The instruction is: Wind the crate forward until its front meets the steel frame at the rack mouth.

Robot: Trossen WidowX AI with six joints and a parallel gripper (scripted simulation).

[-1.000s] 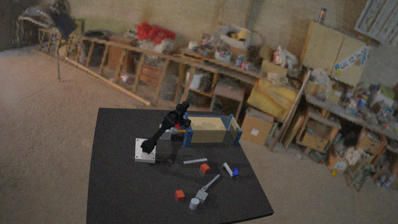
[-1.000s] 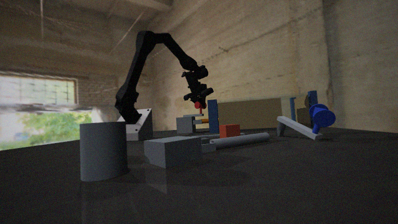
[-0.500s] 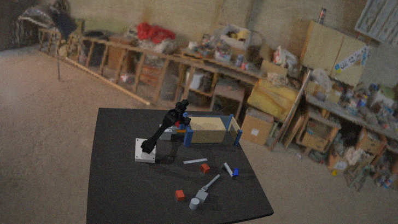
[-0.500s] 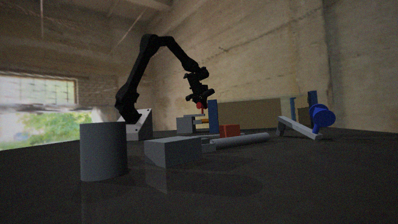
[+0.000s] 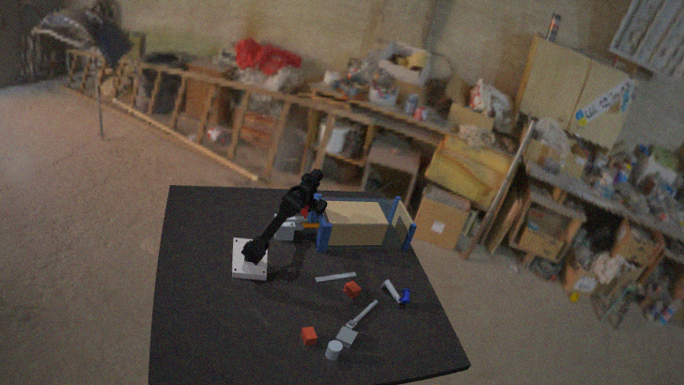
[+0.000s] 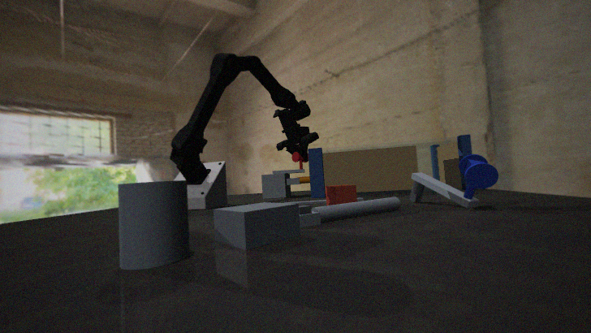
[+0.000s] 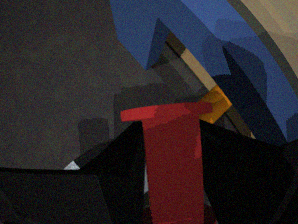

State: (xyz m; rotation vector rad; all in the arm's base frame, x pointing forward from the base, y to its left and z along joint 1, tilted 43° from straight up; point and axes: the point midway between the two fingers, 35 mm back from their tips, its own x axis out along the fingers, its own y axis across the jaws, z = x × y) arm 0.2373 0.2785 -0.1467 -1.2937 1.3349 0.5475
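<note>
Right now my gripper tip is 12 cm past the grey winch, 10 cm above it and 5 cm to the left of it. Also, from my gripper tip: red knob 2 cm to the right, 1 cm behind; grey bar 31 cm to the right, 14 cm ahead, 13 cm below; clear-panelled cubby 29 cm ahead, 2 cm to the left, 1 cm below.
</note>
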